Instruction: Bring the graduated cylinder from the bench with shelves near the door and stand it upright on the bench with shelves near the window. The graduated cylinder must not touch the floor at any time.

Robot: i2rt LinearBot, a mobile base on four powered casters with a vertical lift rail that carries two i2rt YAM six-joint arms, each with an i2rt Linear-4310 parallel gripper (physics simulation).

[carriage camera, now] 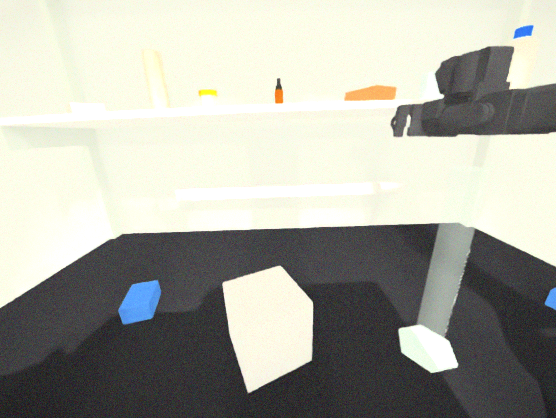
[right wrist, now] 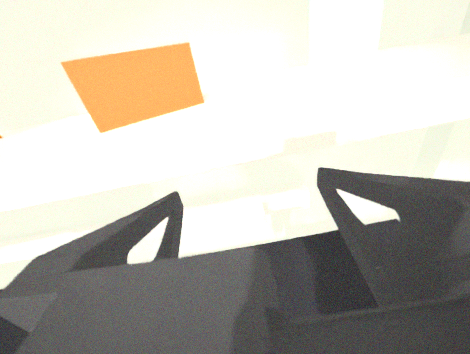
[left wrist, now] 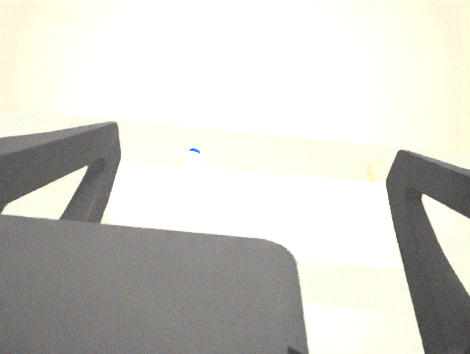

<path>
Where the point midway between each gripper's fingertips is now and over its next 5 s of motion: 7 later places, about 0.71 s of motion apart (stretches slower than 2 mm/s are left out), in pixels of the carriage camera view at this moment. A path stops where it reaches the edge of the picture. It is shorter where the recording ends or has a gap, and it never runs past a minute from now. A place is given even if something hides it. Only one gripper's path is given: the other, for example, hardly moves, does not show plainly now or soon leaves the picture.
My right gripper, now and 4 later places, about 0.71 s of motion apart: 409, 122; 410, 167; 437, 247; 461, 268; 483, 284
</path>
